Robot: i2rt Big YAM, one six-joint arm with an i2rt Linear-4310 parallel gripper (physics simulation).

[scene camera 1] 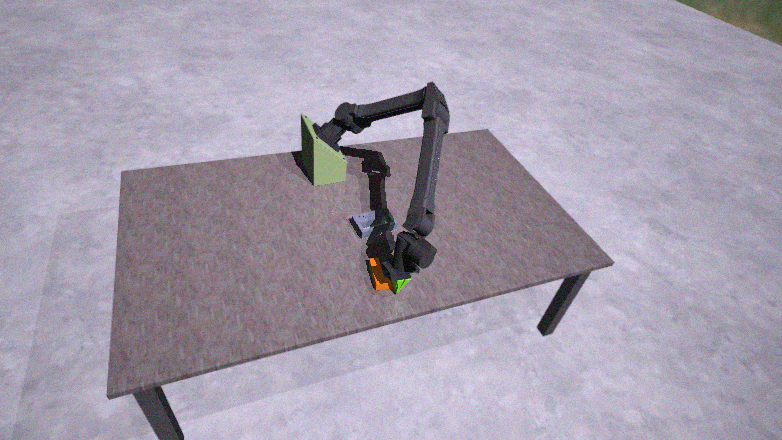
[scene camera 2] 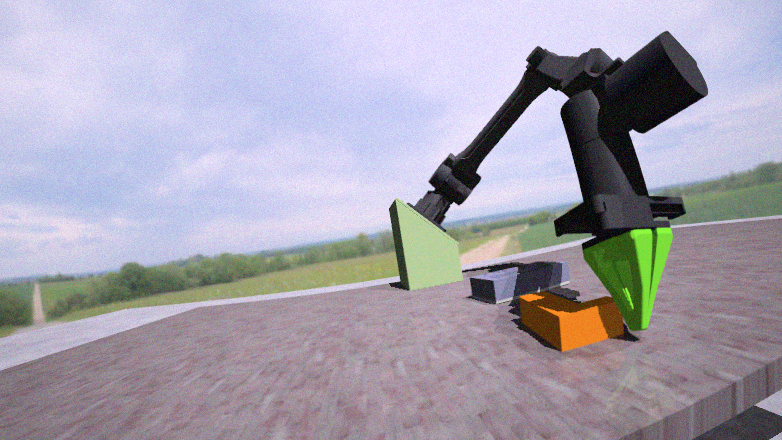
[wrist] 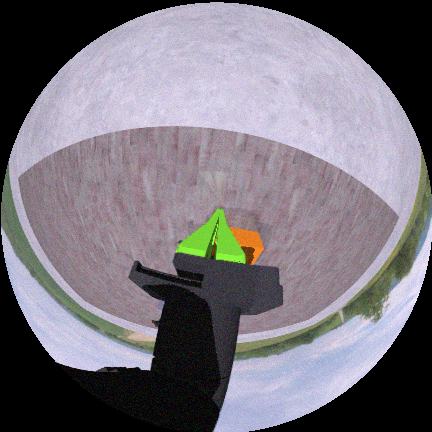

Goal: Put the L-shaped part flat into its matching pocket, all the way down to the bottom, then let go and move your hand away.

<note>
My gripper [scene camera 2: 638, 330] grips an orange L-shaped part [scene camera 2: 565, 324], which still rests on the table.
The orange L-shaped part is seen too in the wrist view [wrist: 249, 241]. My gripper shows as well in scene camera 1 [scene camera 1: 396, 292] and in the wrist view [wrist: 219, 212].
</note>
